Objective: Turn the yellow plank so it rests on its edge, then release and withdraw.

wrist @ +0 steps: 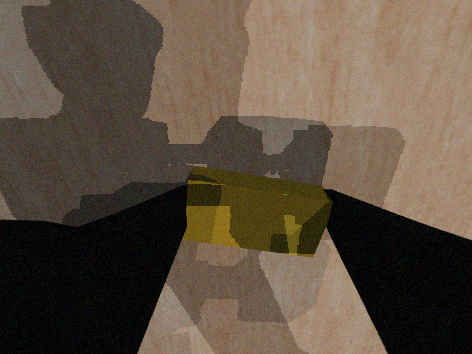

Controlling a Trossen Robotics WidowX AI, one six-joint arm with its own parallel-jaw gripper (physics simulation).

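The yellow plank (pixel 257 212) is at the middle of the wrist view, slightly slanted, its right end lower in the picture. A broad face points toward the camera and a narrow side shows along its far edge. My gripper (pixel 256 195) is shut on the plank, with one black fingertip against its left end and the other against its right end. Shadows cover much of the plank. Its underside is hidden, and I cannot tell whether it touches the table.
The light wood-grain table top (pixel 320 60) lies around and beneath the plank. Dark shadows of the arm and gripper fall across it at the left, behind the plank and between the fingers.
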